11 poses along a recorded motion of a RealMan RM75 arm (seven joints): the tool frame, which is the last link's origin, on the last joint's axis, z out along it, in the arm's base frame.
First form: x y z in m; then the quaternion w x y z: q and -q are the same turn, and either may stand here.
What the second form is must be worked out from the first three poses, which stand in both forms.
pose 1, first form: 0.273, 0.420, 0.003, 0.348, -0.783, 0.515, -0.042
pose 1, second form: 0.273, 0.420, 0.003, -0.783, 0.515, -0.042, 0.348
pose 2, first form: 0.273, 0.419, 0.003, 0.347, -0.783, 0.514, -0.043
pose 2, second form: 0.273, 0.419, 0.003, -0.783, 0.514, -0.043, 0.347
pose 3, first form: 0.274, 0.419, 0.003, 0.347, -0.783, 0.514, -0.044
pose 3, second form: 0.274, 0.419, 0.003, -0.783, 0.514, -0.044, 0.347
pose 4, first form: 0.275, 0.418, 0.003, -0.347, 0.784, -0.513, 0.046
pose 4, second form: 0.275, 0.418, 0.003, -0.784, 0.513, -0.046, 0.347
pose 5, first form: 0.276, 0.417, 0.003, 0.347, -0.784, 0.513, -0.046
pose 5, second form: 0.276, 0.417, 0.003, -0.784, 0.513, -0.046, 0.347
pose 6, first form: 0.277, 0.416, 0.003, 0.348, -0.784, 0.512, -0.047
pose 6, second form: 0.277, 0.416, 0.003, -0.784, 0.512, -0.047, 0.348
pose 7, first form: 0.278, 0.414, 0.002, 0.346, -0.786, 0.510, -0.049
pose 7, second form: 0.278, 0.414, 0.002, -0.786, 0.510, -0.049, 0.346
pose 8, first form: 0.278, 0.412, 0.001, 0.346, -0.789, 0.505, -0.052
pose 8, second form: 0.278, 0.412, 0.001, -0.789, 0.505, -0.052, 0.346
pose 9, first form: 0.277, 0.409, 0.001, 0.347, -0.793, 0.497, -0.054
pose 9, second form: 0.277, 0.409, 0.001, -0.793, 0.497, -0.054, 0.347
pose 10, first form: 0.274, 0.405, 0.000, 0.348, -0.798, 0.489, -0.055
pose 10, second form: 0.274, 0.405, 0.000, -0.798, 0.489, -0.055, 0.348
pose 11, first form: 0.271, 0.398, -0.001, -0.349, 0.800, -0.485, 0.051
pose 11, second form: 0.271, 0.398, -0.001, -0.800, 0.485, -0.051, 0.349
